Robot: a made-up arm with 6 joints. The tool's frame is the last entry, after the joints.
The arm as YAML. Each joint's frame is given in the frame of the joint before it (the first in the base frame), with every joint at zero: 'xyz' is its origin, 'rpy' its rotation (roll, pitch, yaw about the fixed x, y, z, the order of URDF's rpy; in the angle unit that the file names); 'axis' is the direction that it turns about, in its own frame. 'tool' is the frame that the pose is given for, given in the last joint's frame.
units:
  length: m
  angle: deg
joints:
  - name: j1
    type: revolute
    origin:
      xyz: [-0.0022, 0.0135, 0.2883]
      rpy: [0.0, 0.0, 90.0]
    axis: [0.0, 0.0, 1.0]
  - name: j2
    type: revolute
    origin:
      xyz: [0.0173, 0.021, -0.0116]
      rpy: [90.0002, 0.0, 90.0]
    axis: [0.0, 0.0, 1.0]
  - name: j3
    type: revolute
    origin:
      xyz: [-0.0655, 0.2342, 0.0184]
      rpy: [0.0, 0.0, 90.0]
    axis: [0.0, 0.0, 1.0]
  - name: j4
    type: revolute
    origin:
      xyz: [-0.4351, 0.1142, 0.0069]
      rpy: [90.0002, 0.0, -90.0]
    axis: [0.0, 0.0, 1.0]
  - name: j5
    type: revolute
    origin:
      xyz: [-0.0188, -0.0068, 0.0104]
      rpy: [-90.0, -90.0, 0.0]
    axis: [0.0, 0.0, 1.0]
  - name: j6
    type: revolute
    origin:
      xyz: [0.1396, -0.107, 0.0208]
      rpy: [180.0, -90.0, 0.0]
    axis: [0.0, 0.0, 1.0]
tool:
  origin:
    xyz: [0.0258, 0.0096, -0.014]
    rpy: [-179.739, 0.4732, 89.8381]
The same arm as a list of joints. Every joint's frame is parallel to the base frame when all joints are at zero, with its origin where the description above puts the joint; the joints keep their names.
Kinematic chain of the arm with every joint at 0, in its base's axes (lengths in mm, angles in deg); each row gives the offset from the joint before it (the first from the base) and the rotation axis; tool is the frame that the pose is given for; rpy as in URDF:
j1: xyz -2.2 13.5 288.3 axis +z
j2: xyz -21 17.3 -11.6 axis +y
j3: xyz 65.5 18.4 234.2 axis +y
j4: xyz 114.2 6.9 -435.1 axis -z
j5: xyz 18.8 -6.8 -10.4 axis +y
j6: xyz 107 20.8 -139.6 axis -z
tool: xyz 9.6 25.8 14 rpy 0.26 -0.47 0.16

